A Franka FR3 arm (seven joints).
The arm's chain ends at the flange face. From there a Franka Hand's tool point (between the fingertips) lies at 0.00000 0.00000 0.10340 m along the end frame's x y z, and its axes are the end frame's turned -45 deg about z.
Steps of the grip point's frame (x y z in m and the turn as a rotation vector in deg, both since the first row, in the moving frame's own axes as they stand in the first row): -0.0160, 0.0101, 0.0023, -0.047, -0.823, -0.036; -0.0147, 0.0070, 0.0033, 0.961, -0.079, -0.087; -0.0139, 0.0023, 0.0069, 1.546, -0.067, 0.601; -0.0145, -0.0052, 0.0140, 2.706, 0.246, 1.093
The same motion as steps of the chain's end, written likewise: -0.0032, 0.0173, 0.0023, -0.615, -0.549, -0.036; -0.0041, 0.0165, 0.0033, 0.624, -0.735, -0.087; -0.0062, 0.0134, 0.0069, 1.046, -1.141, 0.601; -0.0108, 0.0104, 0.0141, 2.087, -1.739, 1.093
